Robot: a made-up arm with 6 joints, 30 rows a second.
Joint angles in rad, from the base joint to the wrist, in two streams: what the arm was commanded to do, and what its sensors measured. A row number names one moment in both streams.
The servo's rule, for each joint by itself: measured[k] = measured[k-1] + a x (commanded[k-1-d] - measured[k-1]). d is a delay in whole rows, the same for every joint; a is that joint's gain. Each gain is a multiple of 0.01, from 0.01 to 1. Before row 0 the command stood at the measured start. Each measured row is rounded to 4 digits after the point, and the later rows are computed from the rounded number. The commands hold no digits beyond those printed.
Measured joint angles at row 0: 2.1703, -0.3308, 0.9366, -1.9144, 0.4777, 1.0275
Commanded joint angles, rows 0 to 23: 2.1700, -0.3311, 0.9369, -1.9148, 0.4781, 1.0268; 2.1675, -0.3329, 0.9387, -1.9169, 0.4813, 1.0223; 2.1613, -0.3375, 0.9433, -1.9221, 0.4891, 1.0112; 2.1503, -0.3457, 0.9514, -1.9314, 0.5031, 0.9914; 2.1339, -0.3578, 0.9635, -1.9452, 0.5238, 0.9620; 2.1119, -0.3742, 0.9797, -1.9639, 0.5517, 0.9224; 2.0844, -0.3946, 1.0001, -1.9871, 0.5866, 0.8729; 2.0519, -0.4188, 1.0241, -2.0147, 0.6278, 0.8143; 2.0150, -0.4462, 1.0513, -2.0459, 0.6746, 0.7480; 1.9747, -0.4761, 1.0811, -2.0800, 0.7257, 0.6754; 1.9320, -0.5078, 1.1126, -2.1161, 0.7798, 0.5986; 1.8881, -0.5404, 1.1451, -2.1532, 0.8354, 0.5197; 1.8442, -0.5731, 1.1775, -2.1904, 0.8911, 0.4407; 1.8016, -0.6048, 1.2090, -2.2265, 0.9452, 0.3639; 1.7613, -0.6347, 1.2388, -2.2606, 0.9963, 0.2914; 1.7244, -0.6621, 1.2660, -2.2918, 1.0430, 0.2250; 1.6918, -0.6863, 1.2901, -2.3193, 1.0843, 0.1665; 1.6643, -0.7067, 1.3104, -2.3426, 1.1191, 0.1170; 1.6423, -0.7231, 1.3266, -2.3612, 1.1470, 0.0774; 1.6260, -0.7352, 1.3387, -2.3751, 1.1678, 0.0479; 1.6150, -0.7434, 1.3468, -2.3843, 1.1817, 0.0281; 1.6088, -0.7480, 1.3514, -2.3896, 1.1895, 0.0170; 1.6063, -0.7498, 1.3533, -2.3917, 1.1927, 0.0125; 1.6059, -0.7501, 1.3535, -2.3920, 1.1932, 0.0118
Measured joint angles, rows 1 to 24: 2.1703, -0.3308, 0.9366, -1.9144, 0.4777, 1.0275; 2.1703, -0.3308, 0.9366, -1.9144, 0.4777, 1.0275; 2.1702, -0.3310, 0.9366, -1.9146, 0.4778, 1.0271; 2.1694, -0.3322, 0.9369, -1.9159, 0.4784, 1.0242; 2.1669, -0.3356, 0.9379, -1.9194, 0.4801, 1.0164; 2.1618, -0.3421, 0.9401, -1.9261, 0.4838, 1.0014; 2.1532, -0.3521, 0.9438, -1.9368, 0.4902, 0.9778; 2.1404, -0.3662, 0.9495, -1.9520, 0.5000, 0.9446; 2.1230, -0.3844, 0.9576, -1.9717, 0.5139, 0.9016; 2.1010, -0.4064, 0.9682, -1.9958, 0.5321, 0.8492; 2.0743, -0.4319, 0.9815, -2.0239, 0.5549, 0.7885; 2.0434, -0.4602, 0.9974, -2.0553, 0.5822, 0.7206; 2.0089, -0.4907, 1.0158, -2.0893, 0.6138, 0.6474; 1.9715, -0.5225, 1.0365, -2.1251, 0.6493, 0.5708; 1.9320, -0.5549, 1.0591, -2.1617, 0.6880, 0.4927; 1.8916, -0.5868, 1.0831, -2.1980, 0.7292, 0.4154; 1.8512, -0.6175, 1.1080, -2.2331, 0.7719, 0.3410; 1.8119, -0.6460, 1.1333, -2.2660, 0.8153, 0.2714; 1.7747, -0.6718, 1.1584, -2.2958, 0.8583, 0.2085; 1.7405, -0.6941, 1.1827, -2.3220, 0.9000, 0.1536; 1.7101, -0.7127, 1.2057, -2.3440, 0.9395, 0.1079; 1.6840, -0.7271, 1.2270, -2.3614, 0.9760, 0.0719; 1.6626, -0.7375, 1.2462, -2.3742, 1.0089, 0.0456; 1.6459, -0.7442, 1.2630, -2.3828, 1.0378, 0.0284
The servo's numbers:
d 2
a 0.31 0.64 0.16 0.56 0.16 0.60

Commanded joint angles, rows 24 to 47: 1.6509, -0.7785, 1.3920, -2.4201, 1.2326, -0.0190; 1.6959, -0.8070, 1.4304, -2.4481, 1.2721, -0.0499; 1.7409, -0.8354, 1.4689, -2.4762, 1.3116, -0.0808; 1.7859, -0.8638, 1.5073, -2.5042, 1.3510, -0.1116; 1.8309, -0.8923, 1.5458, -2.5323, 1.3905, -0.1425; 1.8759, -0.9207, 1.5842, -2.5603, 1.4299, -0.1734; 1.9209, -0.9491, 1.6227, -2.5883, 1.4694, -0.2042; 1.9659, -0.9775, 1.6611, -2.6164, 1.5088, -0.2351; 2.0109, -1.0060, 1.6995, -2.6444, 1.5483, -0.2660; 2.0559, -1.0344, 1.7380, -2.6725, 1.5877, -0.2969; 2.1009, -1.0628, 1.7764, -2.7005, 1.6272, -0.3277; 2.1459, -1.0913, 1.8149, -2.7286, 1.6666, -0.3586; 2.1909, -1.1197, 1.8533, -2.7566, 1.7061, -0.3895; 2.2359, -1.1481, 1.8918, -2.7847, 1.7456, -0.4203; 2.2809, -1.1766, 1.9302, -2.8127, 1.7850, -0.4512; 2.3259, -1.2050, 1.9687, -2.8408, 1.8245, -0.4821; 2.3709, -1.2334, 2.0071, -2.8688, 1.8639, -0.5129; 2.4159, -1.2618, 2.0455, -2.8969, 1.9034, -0.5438; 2.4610, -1.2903, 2.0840, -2.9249, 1.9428, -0.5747; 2.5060, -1.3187, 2.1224, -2.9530, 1.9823, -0.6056; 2.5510, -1.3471, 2.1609, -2.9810, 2.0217, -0.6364; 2.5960, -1.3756, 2.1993, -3.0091, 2.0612, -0.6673; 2.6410, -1.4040, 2.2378, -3.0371, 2.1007, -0.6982; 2.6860, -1.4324, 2.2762, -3.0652, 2.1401, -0.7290
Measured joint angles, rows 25 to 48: 1.6336, -0.7478, 1.2774, -2.3878, 1.0626, 0.0189; 1.6250, -0.7493, 1.2896, -2.3902, 1.0835, 0.0146; 1.6330, -0.7680, 1.3060, -2.4069, 1.1074, -0.0056; 1.6525, -0.7930, 1.3259, -2.4300, 1.1338, -0.0322; 1.6799, -0.8201, 1.3488, -2.4559, 1.1622, -0.0614; 1.7128, -0.8481, 1.3742, -2.4829, 1.1924, -0.0915; 1.7494, -0.8764, 1.4017, -2.5106, 1.2241, -0.1221; 1.7886, -0.9048, 1.4309, -2.5384, 1.2570, -0.1529; 1.8296, -0.9332, 1.4616, -2.5663, 1.2910, -0.1837; 1.8719, -0.9616, 1.4935, -2.5944, 1.3258, -0.2145; 1.9150, -0.9900, 1.5265, -2.6224, 1.3614, -0.2454; 1.9587, -1.0184, 1.5603, -2.6505, 1.3976, -0.2763; 2.0028, -1.0468, 1.5949, -2.6785, 1.4343, -0.3071; 2.0472, -1.0753, 1.6301, -2.7066, 1.4715, -0.3380; 2.0917, -1.1037, 1.6658, -2.7346, 1.5090, -0.3689; 2.1364, -1.1321, 1.7020, -2.7627, 1.5469, -0.3997; 2.1812, -1.1606, 1.7385, -2.7907, 1.5850, -0.4306; 2.2261, -1.1890, 1.7753, -2.8188, 1.6233, -0.4615; 2.2710, -1.2174, 1.8124, -2.8468, 1.6618, -0.4923; 2.3159, -1.2458, 1.8497, -2.8749, 1.7005, -0.5232; 2.3609, -1.2743, 1.8872, -2.9029, 1.7393, -0.5541; 2.4059, -1.3027, 1.9248, -2.9310, 1.7782, -0.5850; 2.4509, -1.3311, 1.9626, -2.9590, 1.8172, -0.6158; 2.4959, -1.3596, 2.0005, -2.9871, 1.8562, -0.6467
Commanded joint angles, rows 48 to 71: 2.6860, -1.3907, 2.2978, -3.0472, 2.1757, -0.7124; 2.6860, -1.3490, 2.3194, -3.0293, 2.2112, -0.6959; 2.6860, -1.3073, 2.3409, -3.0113, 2.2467, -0.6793; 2.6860, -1.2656, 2.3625, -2.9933, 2.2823, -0.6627; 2.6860, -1.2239, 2.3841, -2.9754, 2.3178, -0.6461; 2.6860, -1.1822, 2.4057, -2.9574, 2.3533, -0.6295; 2.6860, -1.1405, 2.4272, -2.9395, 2.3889, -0.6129; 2.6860, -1.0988, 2.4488, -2.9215, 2.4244, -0.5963; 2.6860, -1.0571, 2.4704, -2.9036, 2.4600, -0.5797; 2.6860, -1.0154, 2.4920, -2.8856, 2.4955, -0.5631; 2.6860, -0.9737, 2.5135, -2.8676, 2.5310, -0.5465; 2.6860, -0.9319, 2.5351, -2.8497, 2.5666, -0.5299; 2.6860, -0.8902, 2.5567, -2.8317, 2.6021, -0.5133; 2.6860, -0.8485, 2.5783, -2.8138, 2.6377, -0.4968; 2.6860, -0.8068, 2.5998, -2.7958, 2.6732, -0.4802; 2.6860, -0.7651, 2.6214, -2.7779, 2.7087, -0.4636; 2.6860, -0.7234, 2.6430, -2.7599, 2.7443, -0.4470; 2.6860, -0.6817, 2.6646, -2.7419, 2.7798, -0.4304; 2.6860, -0.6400, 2.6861, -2.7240, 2.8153, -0.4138; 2.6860, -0.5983, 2.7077, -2.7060, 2.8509, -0.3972; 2.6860, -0.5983, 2.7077, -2.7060, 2.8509, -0.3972; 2.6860, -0.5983, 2.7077, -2.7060, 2.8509, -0.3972; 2.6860, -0.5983, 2.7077, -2.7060, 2.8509, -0.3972; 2.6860, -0.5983, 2.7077, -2.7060, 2.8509, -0.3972
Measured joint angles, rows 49 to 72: 2.5409, -1.3880, 2.0385, -3.0151, 1.8953, -0.6776; 2.5859, -1.4164, 2.0765, -3.0432, 1.9345, -0.7084; 2.6169, -1.4000, 2.1119, -3.0454, 1.9731, -0.7108; 2.6383, -1.3674, 2.1451, -3.0364, 2.0112, -0.7019; 2.6531, -1.3289, 2.1764, -3.0223, 2.0489, -0.6883; 2.6633, -1.2884, 2.2062, -3.0061, 2.0862, -0.6729; 2.6703, -1.2471, 2.2347, -2.9889, 2.1233, -0.6568; 2.6752, -1.2056, 2.2621, -2.9713, 2.1601, -0.6404; 2.6785, -1.1639, 2.2885, -2.9535, 2.1967, -0.6239; 2.6808, -1.1222, 2.3141, -2.9356, 2.2331, -0.6073; 2.6824, -1.0805, 2.3391, -2.9177, 2.2694, -0.5907; 2.6835, -1.0388, 2.3636, -2.8997, 2.3056, -0.5741; 2.6843, -0.9971, 2.3876, -2.8817, 2.3417, -0.5575; 2.6848, -0.9554, 2.4112, -2.8638, 2.3777, -0.5409; 2.6852, -0.9137, 2.4345, -2.8458, 2.4136, -0.5243; 2.6854, -0.8720, 2.4575, -2.8279, 2.4495, -0.5078; 2.6856, -0.8303, 2.4803, -2.8099, 2.4853, -0.4912; 2.6857, -0.7886, 2.5029, -2.7920, 2.5210, -0.4746; 2.6858, -0.7469, 2.5253, -2.7740, 2.5567, -0.4580; 2.6859, -0.7052, 2.5476, -2.7560, 2.5924, -0.4414; 2.6859, -0.6635, 2.5698, -2.7381, 2.6281, -0.4248; 2.6859, -0.6218, 2.5919, -2.7201, 2.6637, -0.4082; 2.6859, -0.6068, 2.6104, -2.7122, 2.6937, -0.4016; 2.6859, -0.6014, 2.6260, -2.7087, 2.7189, -0.3990
